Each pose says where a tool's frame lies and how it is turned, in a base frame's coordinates. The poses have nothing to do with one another.
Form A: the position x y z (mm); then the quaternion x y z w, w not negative.
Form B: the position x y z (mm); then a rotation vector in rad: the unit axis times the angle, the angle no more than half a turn. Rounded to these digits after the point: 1 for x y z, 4 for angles.
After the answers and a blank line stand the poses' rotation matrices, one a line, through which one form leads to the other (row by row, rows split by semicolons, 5 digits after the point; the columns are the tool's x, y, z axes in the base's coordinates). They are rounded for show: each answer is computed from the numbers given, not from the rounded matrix.
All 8 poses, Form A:
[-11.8, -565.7, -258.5, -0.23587, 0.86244, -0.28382, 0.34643]
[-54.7, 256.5, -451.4, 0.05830, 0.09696, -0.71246, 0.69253]
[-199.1, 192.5, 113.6, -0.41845, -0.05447, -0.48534, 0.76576]
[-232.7, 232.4, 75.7, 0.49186, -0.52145, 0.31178, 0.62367]
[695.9, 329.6, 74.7, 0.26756, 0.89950, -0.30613, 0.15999]
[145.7, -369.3, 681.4, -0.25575, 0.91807, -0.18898, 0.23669]
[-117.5, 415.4, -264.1, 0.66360, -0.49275, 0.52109, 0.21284]
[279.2, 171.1, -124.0, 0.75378, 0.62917, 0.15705, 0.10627]
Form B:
[-11.8, -565.7, -258.5, -0.6120, 2.2378, -0.7364]
[-54.7, 256.5, -451.4, 0.1302, 0.2166, -1.5917]
[-199.1, 192.5, 113.6, -0.9091, -0.1183, -1.0544]
[-232.7, 232.4, 75.7, 1.1293, -1.1972, 0.7158]
[695.9, 329.6, 74.7, 0.7644, 2.5699, -0.8746]
[145.7, -369.3, 681.4, -0.7012, 2.5170, -0.5181]
[-117.5, 415.4, -264.1, 1.8423, -1.3680, 1.4467]
[279.2, 171.1, -124.0, 2.2201, 1.8531, 0.4626]

-0.64870 -0.21020 0.73144; -0.60349 0.72762 -0.32613; -0.46366 -0.65298 -0.59887
-0.03400 0.99811 0.05122; -0.97550 -0.02200 -0.21891; -0.21737 -0.05741 0.97440
0.52296 0.78889 0.32276; -0.69771 0.17870 0.69373; 0.48960 -0.58799 0.64387
0.26177 -0.90185 -0.34372; -0.12406 0.32174 -0.93867; 0.95712 0.28836 -0.02767
-0.80563 0.57930 0.12401; 0.38338 0.66939 -0.63634; -0.45164 -0.46511 -0.76138
-0.75714 -0.38013 0.53126; -0.55905 0.79776 -0.22593; -0.33793 -0.46806 -0.81653
-0.02867 -0.87579 0.48184; -0.43216 -0.42379 -0.79601; 0.90134 -0.23105 -0.36633
0.15896 0.91513 0.37049; 0.98189 -0.18570 0.03741; 0.10304 0.35783 -0.92808

